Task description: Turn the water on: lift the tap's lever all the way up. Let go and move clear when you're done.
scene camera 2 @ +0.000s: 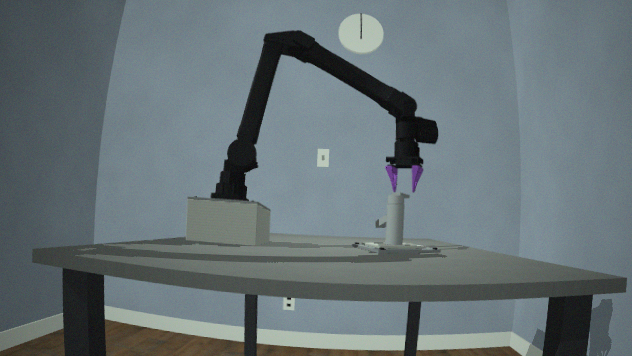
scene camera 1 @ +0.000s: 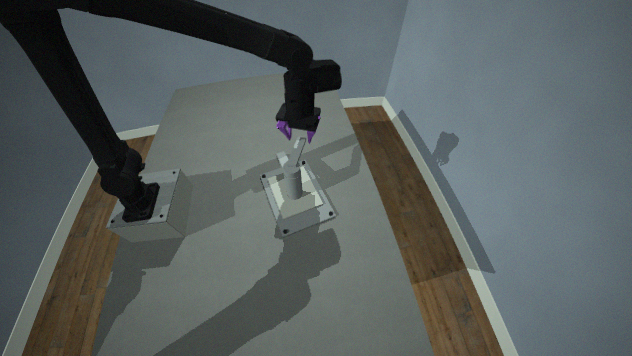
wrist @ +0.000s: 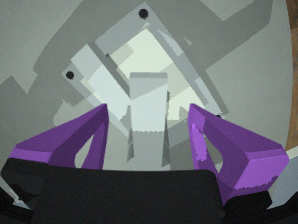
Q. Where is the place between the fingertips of my gripper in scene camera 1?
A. At 299,140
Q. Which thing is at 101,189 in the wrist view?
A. My gripper.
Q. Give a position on a lever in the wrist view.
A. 148,90
